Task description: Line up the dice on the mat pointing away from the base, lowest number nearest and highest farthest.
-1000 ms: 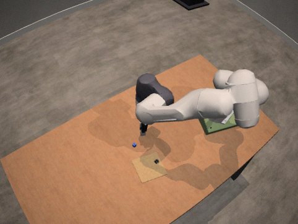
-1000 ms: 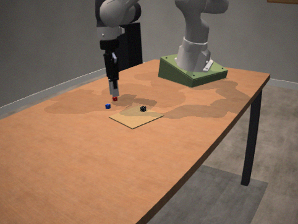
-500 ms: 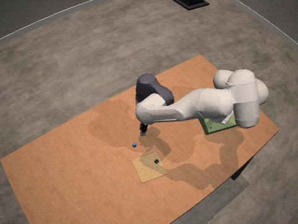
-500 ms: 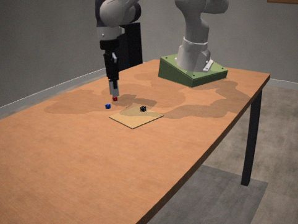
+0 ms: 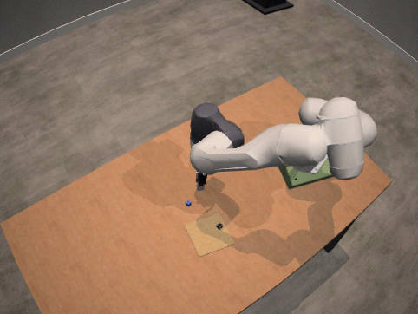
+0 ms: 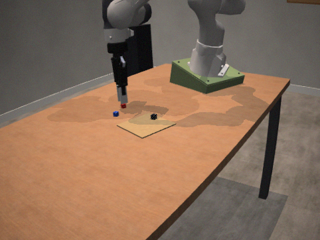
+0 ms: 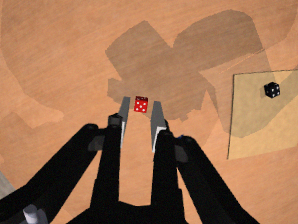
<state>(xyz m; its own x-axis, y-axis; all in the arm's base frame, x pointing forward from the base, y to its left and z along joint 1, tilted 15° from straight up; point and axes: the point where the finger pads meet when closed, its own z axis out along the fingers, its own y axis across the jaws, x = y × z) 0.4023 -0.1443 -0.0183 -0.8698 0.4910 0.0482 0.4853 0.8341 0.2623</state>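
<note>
Now: the red die 5 cm below my hand. From my hand the other things lie so: blue die (8 cm ahead, 3 cm to the left, 5 cm below); then tan mat (9 cm ahead, 18 cm to the left, 5 cm below); then black die (4 cm ahead, 18 cm to the left, 4 cm below).
</note>
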